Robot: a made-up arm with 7 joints. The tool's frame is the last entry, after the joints.
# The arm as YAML. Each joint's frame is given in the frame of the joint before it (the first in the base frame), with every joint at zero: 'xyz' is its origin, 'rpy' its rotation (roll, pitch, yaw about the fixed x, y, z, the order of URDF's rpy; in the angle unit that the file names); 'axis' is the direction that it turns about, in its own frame. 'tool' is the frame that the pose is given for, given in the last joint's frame.
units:
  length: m
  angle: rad
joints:
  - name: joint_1
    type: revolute
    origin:
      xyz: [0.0, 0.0, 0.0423]
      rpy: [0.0, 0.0, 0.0]
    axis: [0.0, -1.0, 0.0]
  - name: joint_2
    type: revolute
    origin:
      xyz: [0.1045, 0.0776, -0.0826]
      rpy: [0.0, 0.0, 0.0]
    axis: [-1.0, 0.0, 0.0]
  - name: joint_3
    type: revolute
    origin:
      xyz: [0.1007, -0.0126, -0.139]
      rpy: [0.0, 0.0, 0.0]
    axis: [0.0, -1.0, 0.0]
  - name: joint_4
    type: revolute
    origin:
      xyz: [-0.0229, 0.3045, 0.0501]
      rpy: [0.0, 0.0, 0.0]
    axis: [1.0, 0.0, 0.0]
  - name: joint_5
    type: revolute
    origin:
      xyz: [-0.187, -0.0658, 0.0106]
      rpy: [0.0, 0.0, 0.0]
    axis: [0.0, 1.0, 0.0]
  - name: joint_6
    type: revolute
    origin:
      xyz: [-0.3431, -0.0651, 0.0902]
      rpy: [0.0, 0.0, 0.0]
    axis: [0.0, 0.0, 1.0]
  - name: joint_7
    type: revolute
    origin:
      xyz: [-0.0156, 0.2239, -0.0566]
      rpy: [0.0, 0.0, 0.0]
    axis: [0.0, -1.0, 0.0]
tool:
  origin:
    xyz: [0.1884, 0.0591, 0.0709]
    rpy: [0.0, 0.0, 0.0]
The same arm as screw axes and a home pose.
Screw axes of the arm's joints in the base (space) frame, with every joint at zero. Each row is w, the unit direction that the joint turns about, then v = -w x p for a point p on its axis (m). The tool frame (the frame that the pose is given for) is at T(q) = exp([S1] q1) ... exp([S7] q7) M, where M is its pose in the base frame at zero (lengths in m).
S1 = (0, -1, 0, 0.0423, 0, 0)
S2 = (-1, 0, 0, 0, 0.0403, 0.0776)
S3 = (0, -1, 0, -0.1793, 0, -0.2052)
S4 = (1, 0, 0, 0, -0.1292, -0.3695)
S5 = (0, 1, 0, 0.1186, 0, -0.0047)
S6 = (0, 0, 1, 0.2386, 0.3478, 0)
S7 = (0, -1, 0, -0.085, 0, 0.3634)
M: xyz -0.175 0.5216 -0.0141 (m) quaternion w x y z 1 0 0 0

